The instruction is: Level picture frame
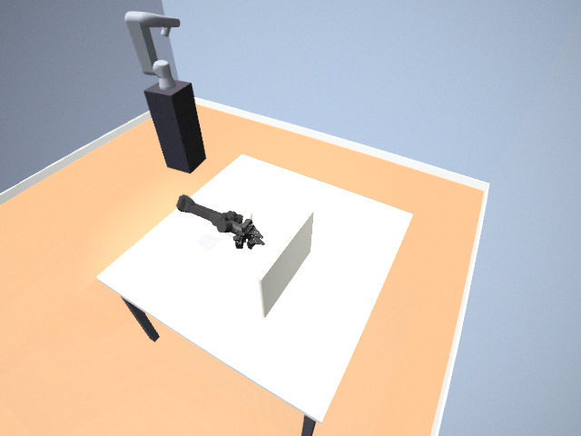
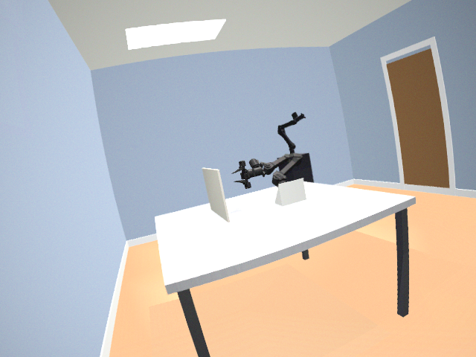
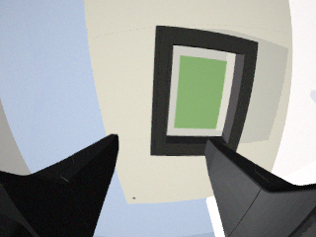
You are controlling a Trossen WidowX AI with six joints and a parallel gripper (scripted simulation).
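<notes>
The picture frame is 12 cm ahead of my gripper tip, 5 cm below it and 1 cm to the right of it. The rest, counted from my gripper tip: cream wall panel 13 cm ahead, 7 cm below, 2 cm to the right.
</notes>
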